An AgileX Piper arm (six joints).
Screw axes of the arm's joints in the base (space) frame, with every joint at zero. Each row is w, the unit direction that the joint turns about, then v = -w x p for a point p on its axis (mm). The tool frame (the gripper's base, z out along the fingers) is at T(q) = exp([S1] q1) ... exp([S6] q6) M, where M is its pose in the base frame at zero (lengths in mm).
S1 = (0, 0, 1, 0, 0, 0)
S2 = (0, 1, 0, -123, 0, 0)
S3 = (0, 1, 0, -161.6, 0, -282.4)
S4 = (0.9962, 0, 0.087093, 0, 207.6, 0)
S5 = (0, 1, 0, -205.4, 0, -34.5)
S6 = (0.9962, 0, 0.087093, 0, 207.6, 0)
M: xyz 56.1 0 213.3 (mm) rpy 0 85 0 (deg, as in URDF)
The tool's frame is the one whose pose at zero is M.
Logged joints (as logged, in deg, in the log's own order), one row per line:
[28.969, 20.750, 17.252, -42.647, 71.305, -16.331]
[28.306, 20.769, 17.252, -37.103, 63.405, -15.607]
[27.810, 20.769, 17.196, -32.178, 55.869, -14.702]
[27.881, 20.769, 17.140, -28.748, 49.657, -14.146]
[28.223, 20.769, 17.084, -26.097, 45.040, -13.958]
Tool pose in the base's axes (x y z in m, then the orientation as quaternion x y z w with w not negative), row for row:
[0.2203, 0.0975, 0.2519, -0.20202, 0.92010, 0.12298, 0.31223]
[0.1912, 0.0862, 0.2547, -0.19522, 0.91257, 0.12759, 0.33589]
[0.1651, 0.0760, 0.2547, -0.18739, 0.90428, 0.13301, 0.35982]
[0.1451, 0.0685, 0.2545, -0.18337, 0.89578, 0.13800, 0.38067]
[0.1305, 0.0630, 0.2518, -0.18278, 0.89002, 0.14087, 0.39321]
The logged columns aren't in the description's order. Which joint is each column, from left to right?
Columns, left to right: q5, q1, q4, q3, q2, q6.
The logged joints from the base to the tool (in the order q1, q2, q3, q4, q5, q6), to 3 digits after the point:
[20.750, 71.305, -42.647, 17.252, 28.969, -16.331]
[20.769, 63.405, -37.103, 17.252, 28.306, -15.607]
[20.769, 55.869, -32.178, 17.196, 27.810, -14.702]
[20.769, 49.657, -28.748, 17.140, 27.881, -14.146]
[20.769, 45.040, -26.097, 17.084, 28.223, -13.958]

